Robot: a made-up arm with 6 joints. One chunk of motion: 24 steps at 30 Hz.
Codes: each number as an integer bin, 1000 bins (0 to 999) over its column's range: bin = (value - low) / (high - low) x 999, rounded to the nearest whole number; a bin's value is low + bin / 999 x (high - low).
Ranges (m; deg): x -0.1..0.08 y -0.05..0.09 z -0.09..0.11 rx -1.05..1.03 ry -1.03..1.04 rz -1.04..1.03
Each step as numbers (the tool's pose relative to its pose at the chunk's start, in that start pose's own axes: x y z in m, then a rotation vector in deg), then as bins.
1 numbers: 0.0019 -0.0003 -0.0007 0.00 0.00 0.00
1 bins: 566 355 446 504 497 502
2 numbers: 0.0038 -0.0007 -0.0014 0.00 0.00 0.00
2 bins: 576 352 443 504 497 502
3 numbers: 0.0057 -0.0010 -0.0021 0.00 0.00 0.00
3 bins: 587 350 439 504 497 502
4 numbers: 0.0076 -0.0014 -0.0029 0.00 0.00 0.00
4 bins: 597 347 435 504 497 502
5 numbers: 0.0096 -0.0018 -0.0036 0.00 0.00 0.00
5 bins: 608 344 432 504 497 502
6 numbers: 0.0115 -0.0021 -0.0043 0.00 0.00 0.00
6 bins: 619 342 428 504 497 502
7 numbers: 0.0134 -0.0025 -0.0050 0.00 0.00 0.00
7 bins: 629 339 425 504 497 502
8 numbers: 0.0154 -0.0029 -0.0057 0.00 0.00 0.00
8 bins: 640 336 421 504 497 502
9 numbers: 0.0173 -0.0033 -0.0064 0.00 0.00 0.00
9 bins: 651 333 418 504 497 502
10 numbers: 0.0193 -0.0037 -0.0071 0.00 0.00 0.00
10 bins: 662 330 414 504 497 502
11 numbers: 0.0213 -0.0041 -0.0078 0.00 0.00 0.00
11 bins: 673 328 411 504 497 502
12 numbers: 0.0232 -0.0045 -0.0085 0.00 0.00 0.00
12 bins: 684 325 407 504 497 502
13 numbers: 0.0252 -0.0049 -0.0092 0.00 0.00 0.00
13 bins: 695 322 404 504 497 502
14 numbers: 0.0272 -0.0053 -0.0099 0.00 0.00 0.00
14 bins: 706 319 400 504 497 502
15 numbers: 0.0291 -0.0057 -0.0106 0.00 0.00 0.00
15 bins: 717 316 397 504 497 502
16 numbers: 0.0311 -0.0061 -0.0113 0.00 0.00 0.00
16 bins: 728 313 393 504 497 502
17 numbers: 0.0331 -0.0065 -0.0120 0.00 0.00 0.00
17 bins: 739 310 390 504 497 502
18 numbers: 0.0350 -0.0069 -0.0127 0.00 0.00 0.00
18 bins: 749 308 386 504 497 502
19 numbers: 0.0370 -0.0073 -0.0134 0.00 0.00 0.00
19 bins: 760 305 383 504 497 502
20 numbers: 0.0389 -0.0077 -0.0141 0.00 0.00 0.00
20 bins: 771 302 379 504 497 502
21 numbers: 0.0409 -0.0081 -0.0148 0.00 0.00 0.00
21 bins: 782 299 376 504 497 502
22 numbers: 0.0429 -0.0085 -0.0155 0.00 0.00 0.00
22 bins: 793 296 372 504 497 502
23 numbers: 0.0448 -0.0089 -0.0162 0.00 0.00 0.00
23 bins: 804 293 369 504 497 502
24 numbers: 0.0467 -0.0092 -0.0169 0.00 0.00 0.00
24 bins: 814 291 365 504 497 502
